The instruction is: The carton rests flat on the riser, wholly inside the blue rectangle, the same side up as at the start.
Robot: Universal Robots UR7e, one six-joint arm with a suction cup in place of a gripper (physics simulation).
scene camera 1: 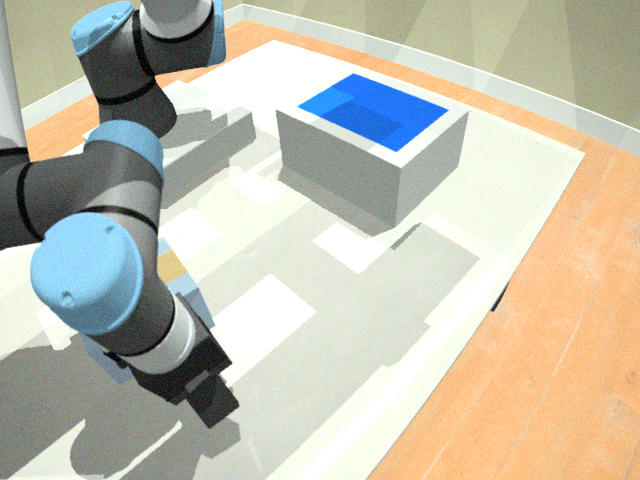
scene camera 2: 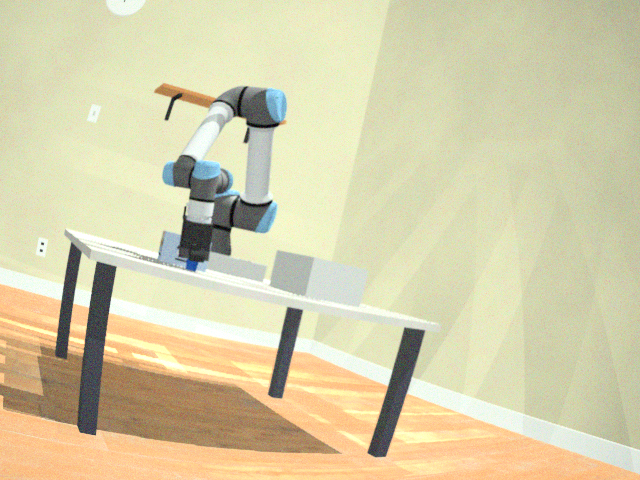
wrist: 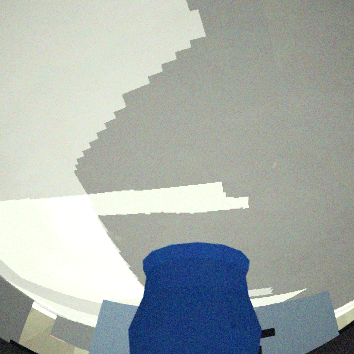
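Pixels of known places: hand, its tool point: (wrist: 182, 257); arm's base, origin of its link: (scene camera 2: 211, 251).
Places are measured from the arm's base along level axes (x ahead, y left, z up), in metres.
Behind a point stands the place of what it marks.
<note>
The carton (scene camera 1: 198, 302) {x 0.455, y -0.091, z 0.005 m} (scene camera 2: 168, 245) {x 0.455, y -0.214, z -0.009 m} (wrist: 298, 316) {x 0.455, y -0.203, z -0.047 m} is pale blue with a tan strip on top. It lies on the table at the near left, mostly hidden behind my wrist. My suction cup (wrist: 194, 260) (scene camera 2: 191, 266) is dark blue and hangs low over the table right beside the carton. Its tip shows bare against the table top, with nothing on it. The grey riser (scene camera 1: 335, 170) {x 0.360, y 0.201, z -0.006 m} (scene camera 2: 315, 281) {x 0.474, y 0.244, z -0.008 m} stands at the far right, and the blue rectangle (scene camera 1: 371, 110) {x 0.344, y 0.291, z 0.061 m} on its top is empty.
A low grey block (scene camera 1: 207, 139) {x 0.145, y 0.080, z 0.001 m} (scene camera 2: 237, 269) {x 0.144, y 0.081, z -0.035 m} lies on the white table (scene camera 1: 465, 207) {x 0.520, y 0.345, z -0.059 m} (scene camera 2: 129, 252) {x 0.448, y -0.332, z -0.059 m} between my arm's base and the riser. The table's right edge drops to a wooden floor (scene camera 1: 569, 310).
</note>
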